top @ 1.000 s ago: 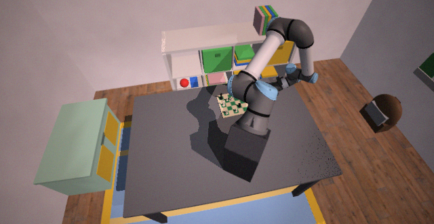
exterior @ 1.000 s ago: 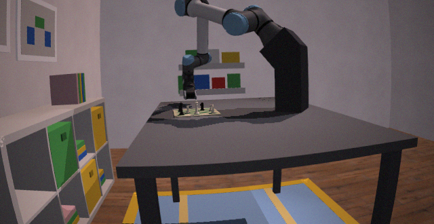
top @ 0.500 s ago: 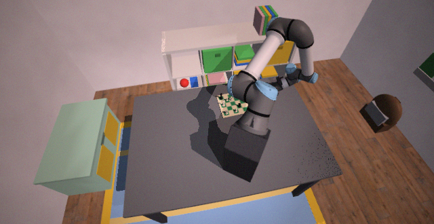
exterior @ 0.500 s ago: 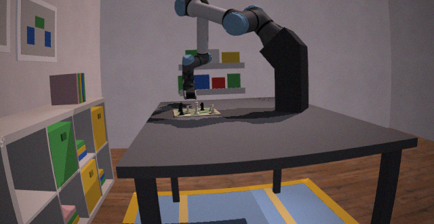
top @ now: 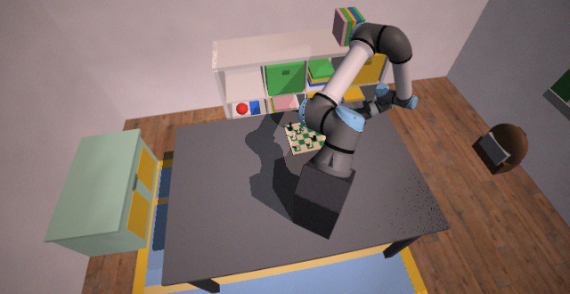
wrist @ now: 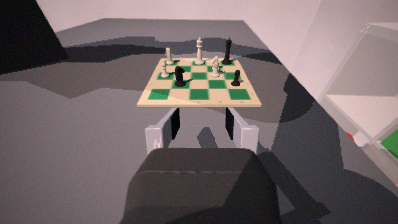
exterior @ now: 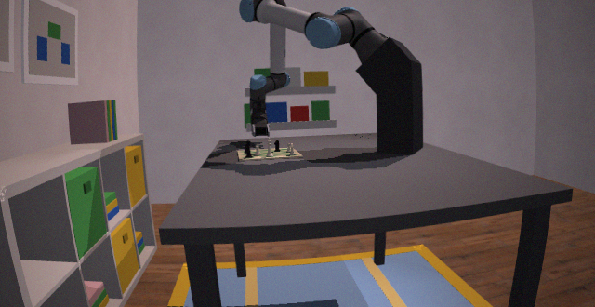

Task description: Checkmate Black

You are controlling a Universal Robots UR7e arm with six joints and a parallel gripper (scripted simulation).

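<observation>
My hand is 210 mm to the right of the white piece, 40 mm short of it and 40 mm above it. Also, from my hand: chessboard 210 mm to the left, 60 mm below, 10 mm ahead; black pawn 170 mm to the left, 80 mm ahead, 40 mm below; tall black piece 180 mm to the left, 40 mm below, 30 mm behind.
</observation>
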